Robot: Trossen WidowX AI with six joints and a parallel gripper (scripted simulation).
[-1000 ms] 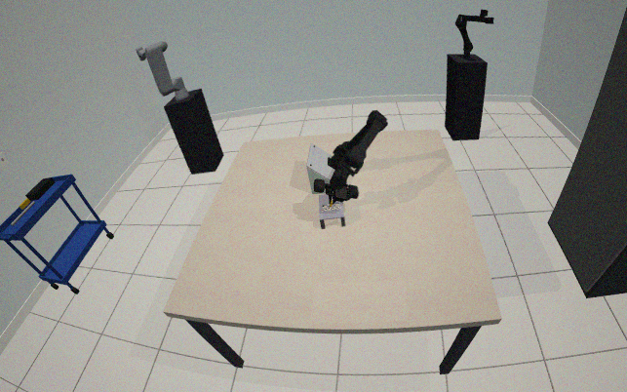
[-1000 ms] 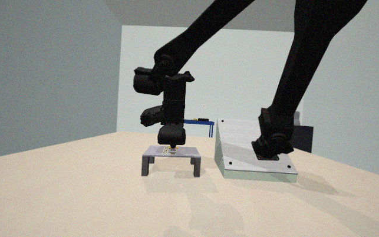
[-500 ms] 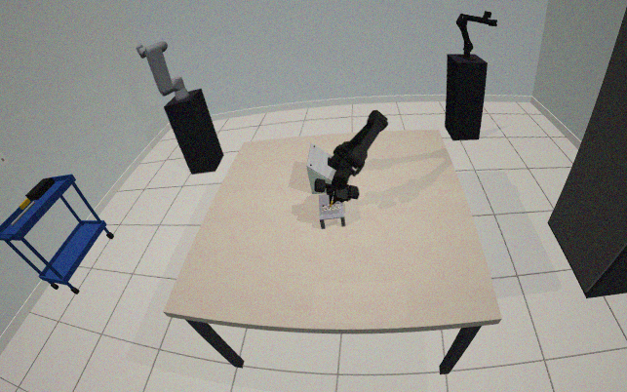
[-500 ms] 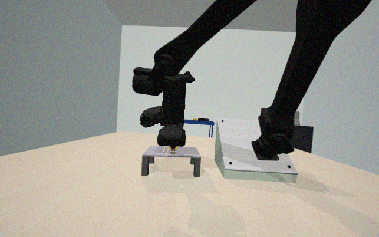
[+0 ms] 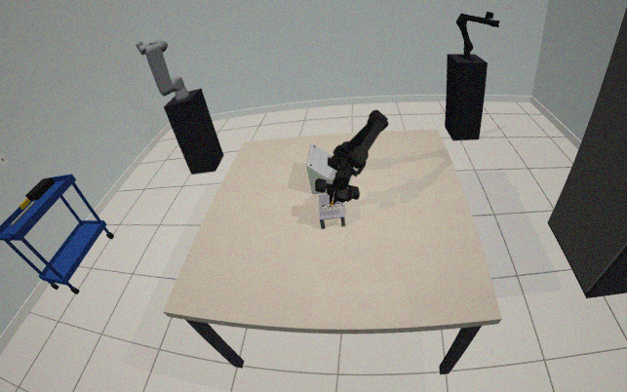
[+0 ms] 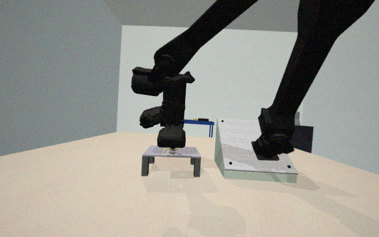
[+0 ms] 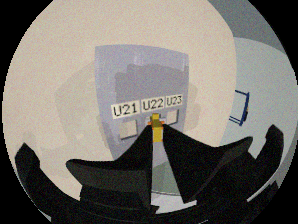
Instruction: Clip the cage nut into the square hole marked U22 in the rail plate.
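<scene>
Right now my gripper tip is 1 cm above the cage nut.
</scene>
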